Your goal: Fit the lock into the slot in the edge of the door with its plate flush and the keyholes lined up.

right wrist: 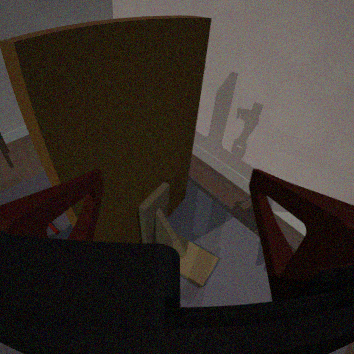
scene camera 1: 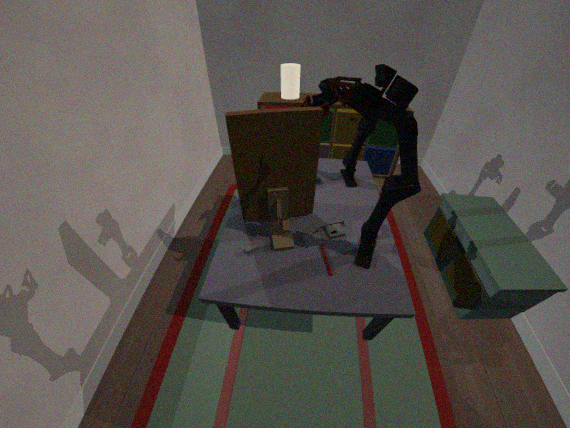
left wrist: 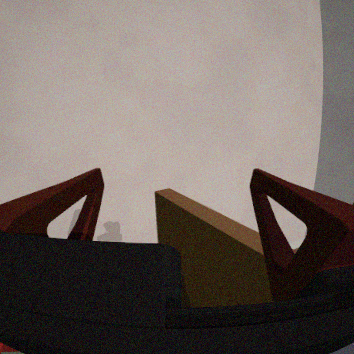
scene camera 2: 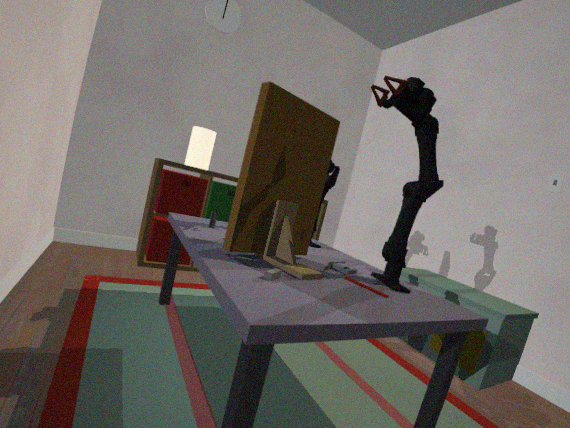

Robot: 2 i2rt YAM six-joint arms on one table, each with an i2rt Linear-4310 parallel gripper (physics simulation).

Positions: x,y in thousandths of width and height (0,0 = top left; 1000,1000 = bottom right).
Scene:
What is my right gripper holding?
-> Nothing.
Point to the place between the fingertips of my left gripper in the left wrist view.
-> At 499,499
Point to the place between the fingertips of my left gripper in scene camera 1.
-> At 583,188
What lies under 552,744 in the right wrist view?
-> A wooden stand.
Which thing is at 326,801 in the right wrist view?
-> My right gripper.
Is my right gripper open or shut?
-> Open.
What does my left gripper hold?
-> Nothing.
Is my left gripper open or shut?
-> Open.

